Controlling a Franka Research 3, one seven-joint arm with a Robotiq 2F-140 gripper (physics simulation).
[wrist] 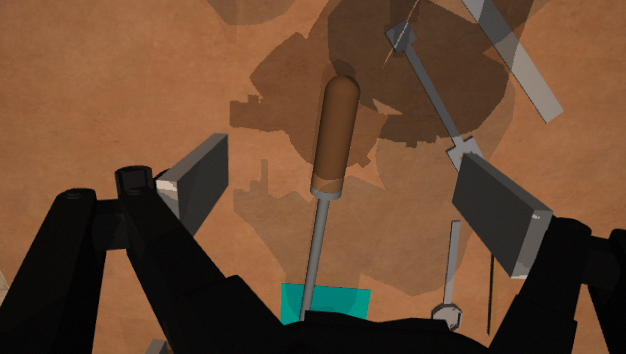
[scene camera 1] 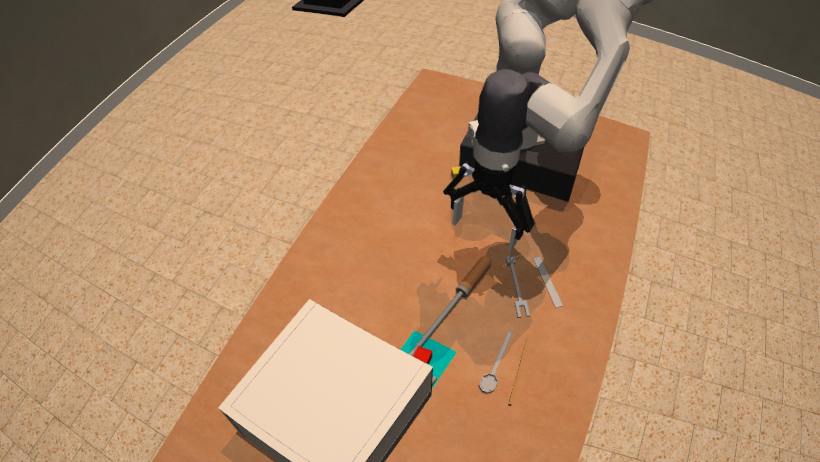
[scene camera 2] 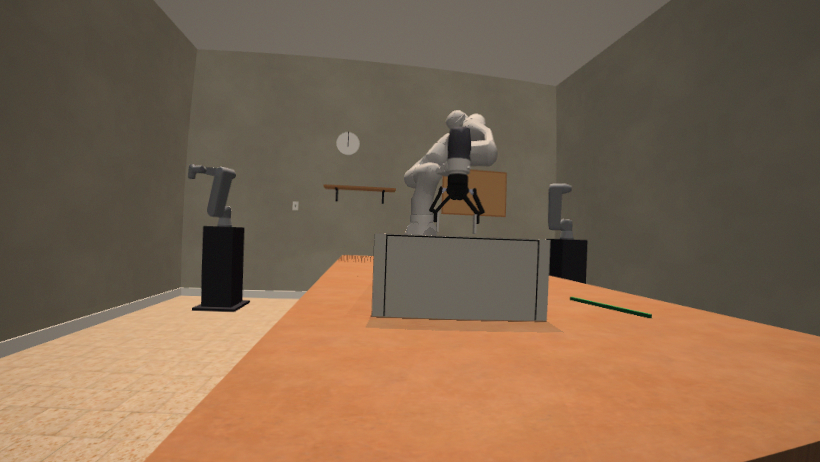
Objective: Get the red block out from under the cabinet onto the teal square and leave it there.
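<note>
The red block [scene camera 1: 422,355] sits on the teal square [scene camera 1: 444,359] [wrist: 357,303], beside the near corner of the cream cabinet [scene camera 1: 332,384] [scene camera 2: 461,278]; the cabinet's top hides part of the square in scene camera 1. A tool with a brown handle [scene camera 1: 476,274] [wrist: 336,135] and a grey shaft lies on the table, its far end reaching the teal square next to the block. The tip is hidden by the cabinet. My gripper [scene camera 1: 484,224] [scene camera 2: 456,222] [wrist: 343,169] is open and empty, raised above the table near the handle's end. The block does not show in the wrist view.
A grey fork-ended tool [scene camera 1: 515,284] [wrist: 432,95], a flat strip [scene camera 1: 548,282] [wrist: 525,70], a round-ended tool [scene camera 1: 488,382] [wrist: 446,316] and a thin stick [scene camera 1: 518,373] [wrist: 491,295] lie right of the handle. A green stick [scene camera 2: 609,307] lies beside the cabinet. A yellow block [scene camera 1: 456,171] is behind the gripper.
</note>
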